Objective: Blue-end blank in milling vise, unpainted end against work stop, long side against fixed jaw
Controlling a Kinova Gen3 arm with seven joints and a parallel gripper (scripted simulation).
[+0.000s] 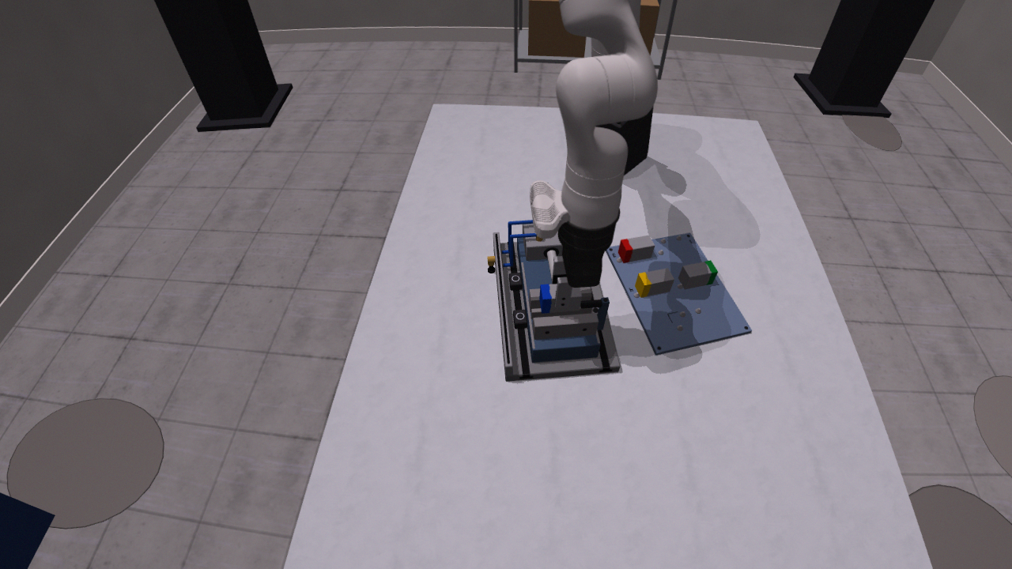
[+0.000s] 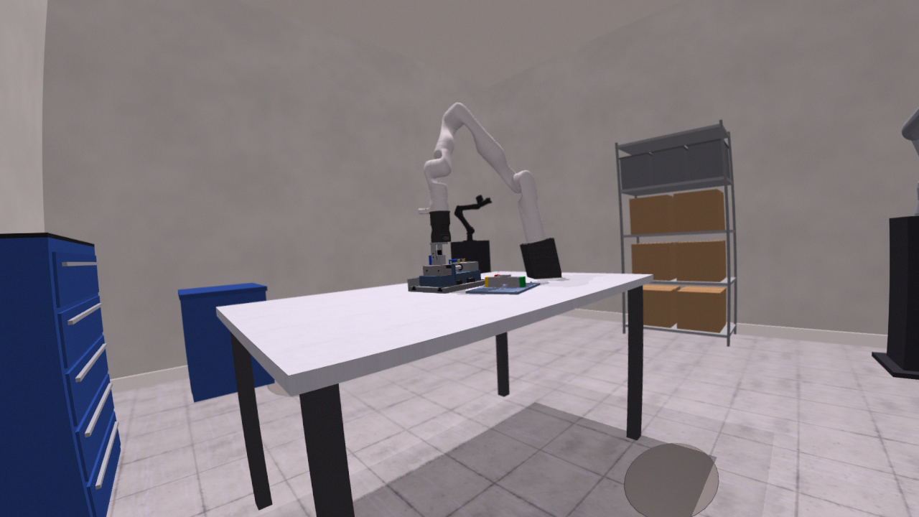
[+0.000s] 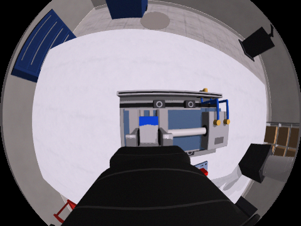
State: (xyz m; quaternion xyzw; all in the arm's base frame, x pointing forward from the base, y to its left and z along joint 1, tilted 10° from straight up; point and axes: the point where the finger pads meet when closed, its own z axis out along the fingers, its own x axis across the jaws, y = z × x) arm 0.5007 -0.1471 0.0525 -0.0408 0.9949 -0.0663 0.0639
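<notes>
Right now the blue-ended blank is 20 mm below my hand. From my hand the other things lie so: vise base rail (70 mm behind, 90 mm to the right, 100 mm below); work stop rod (10 mm behind, 50 mm to the left, 50 mm below); fixed jaw (30 mm ahead, 10 mm to the left, 60 mm below).
</notes>
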